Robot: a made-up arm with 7 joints.
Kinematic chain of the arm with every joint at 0, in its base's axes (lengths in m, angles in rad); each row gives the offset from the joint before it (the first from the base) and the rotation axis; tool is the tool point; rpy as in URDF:
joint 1: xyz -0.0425 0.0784 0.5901 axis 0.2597 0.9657 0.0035
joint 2: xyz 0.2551 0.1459 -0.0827 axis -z
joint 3: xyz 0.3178 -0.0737 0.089 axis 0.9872 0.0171 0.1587
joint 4: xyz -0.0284 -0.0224 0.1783 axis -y
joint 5: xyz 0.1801 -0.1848 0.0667 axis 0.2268 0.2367 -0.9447
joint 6: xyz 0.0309 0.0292 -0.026 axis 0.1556 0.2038 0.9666
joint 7: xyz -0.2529 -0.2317 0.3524 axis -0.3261 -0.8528 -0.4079
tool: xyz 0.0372 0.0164 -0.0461 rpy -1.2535 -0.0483 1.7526
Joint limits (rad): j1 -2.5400..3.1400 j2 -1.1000..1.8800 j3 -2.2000..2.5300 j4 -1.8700..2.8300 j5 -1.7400..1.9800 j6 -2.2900..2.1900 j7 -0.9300..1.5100
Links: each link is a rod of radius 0.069 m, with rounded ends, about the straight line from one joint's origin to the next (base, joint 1, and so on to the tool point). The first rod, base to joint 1, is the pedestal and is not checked.
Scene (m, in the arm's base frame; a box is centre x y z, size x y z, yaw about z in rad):
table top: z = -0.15
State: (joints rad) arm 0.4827 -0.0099 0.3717 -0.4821 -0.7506 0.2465 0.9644
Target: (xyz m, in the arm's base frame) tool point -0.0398 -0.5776 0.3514
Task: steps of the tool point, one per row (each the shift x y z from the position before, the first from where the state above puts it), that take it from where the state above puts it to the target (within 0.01 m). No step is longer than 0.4 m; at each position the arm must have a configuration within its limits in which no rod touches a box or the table.
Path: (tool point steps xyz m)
1: -0.3011 -0.1971 -0.0625
2: -0.3529 -0.0673 0.0023
3: -0.3247 0.0698 0.0651

